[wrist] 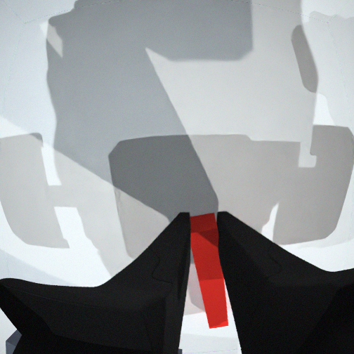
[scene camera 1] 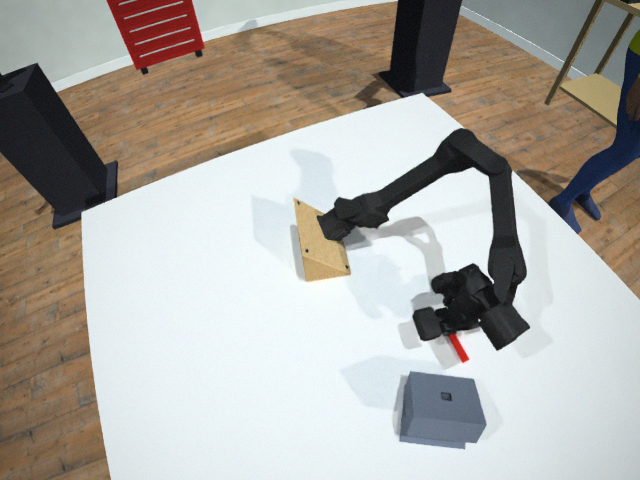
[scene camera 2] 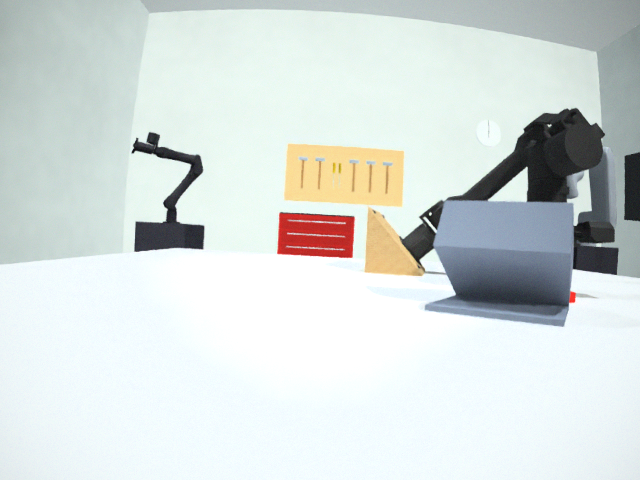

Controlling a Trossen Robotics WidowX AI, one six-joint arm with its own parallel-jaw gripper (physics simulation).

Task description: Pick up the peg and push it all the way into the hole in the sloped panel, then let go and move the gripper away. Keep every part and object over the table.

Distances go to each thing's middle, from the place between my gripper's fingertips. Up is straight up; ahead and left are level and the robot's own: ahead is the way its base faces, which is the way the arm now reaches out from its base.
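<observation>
There is a red peg (wrist: pixel 203 230) here, and my hand is 40 mm short of it.
</observation>
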